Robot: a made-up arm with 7 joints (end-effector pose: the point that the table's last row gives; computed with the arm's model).
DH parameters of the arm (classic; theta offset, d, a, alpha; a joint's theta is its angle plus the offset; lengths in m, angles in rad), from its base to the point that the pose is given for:
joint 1: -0.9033 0 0.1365 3.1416
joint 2: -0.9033 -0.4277 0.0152 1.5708
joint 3: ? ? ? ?
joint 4: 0 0.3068 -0.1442 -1.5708
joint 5: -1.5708 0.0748 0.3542 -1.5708
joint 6: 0 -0.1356 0.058 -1.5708
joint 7: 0 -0.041 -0.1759 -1.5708
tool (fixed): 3.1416 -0.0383 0 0
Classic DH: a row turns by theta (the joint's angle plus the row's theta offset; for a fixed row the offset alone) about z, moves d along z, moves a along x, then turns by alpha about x.
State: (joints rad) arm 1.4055 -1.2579 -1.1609 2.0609 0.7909 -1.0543 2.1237
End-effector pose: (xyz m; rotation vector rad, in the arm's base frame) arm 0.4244 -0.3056 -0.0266 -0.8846 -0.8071 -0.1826
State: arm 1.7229 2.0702 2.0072 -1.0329 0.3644 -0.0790 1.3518
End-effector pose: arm 0.2804 0.2132 1.1123 1.7705 2.3934 -0.6657
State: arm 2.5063 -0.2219 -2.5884 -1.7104 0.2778 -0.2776 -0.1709
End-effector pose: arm -0.5332 0.3647 0.2719 -1.6281 -0.2803 -0.1692
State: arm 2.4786 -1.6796 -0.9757 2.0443 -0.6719 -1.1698 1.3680
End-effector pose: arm 0.6038 0.0724 -0.1087 -1.3004 -1.5352 1.7439
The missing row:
joint 3: 1.5708 0.1953 0.0535 -1.5708
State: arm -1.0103 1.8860 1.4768 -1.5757 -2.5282 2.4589 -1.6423
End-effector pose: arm 0.0235 -0.2179 0.2572 0.8328 0.0586 -1.5151
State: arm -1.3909 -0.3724 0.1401 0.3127 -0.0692 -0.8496 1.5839
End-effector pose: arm -0.3772 0.4933 0.6494 0.1142 1.9556 -0.1444
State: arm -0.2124 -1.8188 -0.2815 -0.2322 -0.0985 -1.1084 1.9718
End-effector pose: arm 0.1595 -0.7889 0.2904 -2.1118 0.3548 1.8544
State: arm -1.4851 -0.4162 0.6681 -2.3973 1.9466 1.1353 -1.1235
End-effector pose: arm 0.2075 0.3907 0.7513 0.3230 -0.4055 1.5659
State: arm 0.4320 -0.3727 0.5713 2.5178 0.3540 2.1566 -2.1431
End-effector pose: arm -0.6578 -0.3794 0.5275 -0.1711 2.0474 -0.3957
